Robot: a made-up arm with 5 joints.
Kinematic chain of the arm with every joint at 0, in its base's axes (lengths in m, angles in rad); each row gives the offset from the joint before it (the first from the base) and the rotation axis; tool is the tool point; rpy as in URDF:
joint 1: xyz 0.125 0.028 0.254 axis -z
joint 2: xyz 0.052 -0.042 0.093 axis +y
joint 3: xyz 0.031 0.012 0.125 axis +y
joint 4: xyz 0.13 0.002 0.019 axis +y
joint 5: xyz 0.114 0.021 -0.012 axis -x
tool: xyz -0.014 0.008 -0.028 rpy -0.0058 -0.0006 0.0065
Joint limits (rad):
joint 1: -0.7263..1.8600
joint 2: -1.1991..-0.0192
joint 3: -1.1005..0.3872
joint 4: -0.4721..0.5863
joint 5: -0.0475..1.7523
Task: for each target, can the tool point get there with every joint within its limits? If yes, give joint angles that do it. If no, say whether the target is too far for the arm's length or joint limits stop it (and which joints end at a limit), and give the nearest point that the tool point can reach.
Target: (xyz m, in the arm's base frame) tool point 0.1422 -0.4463 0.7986
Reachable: no: too far | nearest point 0.1346 -0.2369 0.6252 | short by 0.272 m
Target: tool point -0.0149 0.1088 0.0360
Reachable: no: joint limits stop it (at a limit: joint 1, joint 2, joint 3, joint 4) | nearest point 0.0422 -0.1919 0.3391 | short by 0.431 m
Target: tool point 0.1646 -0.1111 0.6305
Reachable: yes | joints 1.1212 -0.6497 -0.4360 0.3474 0.9346
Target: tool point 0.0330 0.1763 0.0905
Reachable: no: joint limits stop it (at a limit: joint 1, joint 2, joint 3, joint 4, joint 5) | nearest point 0.2986 0.1853 0.3391 | short by 0.364 m
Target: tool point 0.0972 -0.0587 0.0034
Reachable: no: joint limits stop it (at a limit: joint 2, joint 3, joint 4) | nearest point 0.0538 -0.1940 0.3382 | short by 0.364 m
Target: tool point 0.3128 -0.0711 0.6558
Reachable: yes | joints 0.4280 -0.1527 -0.7823 -0.0932 0.4583
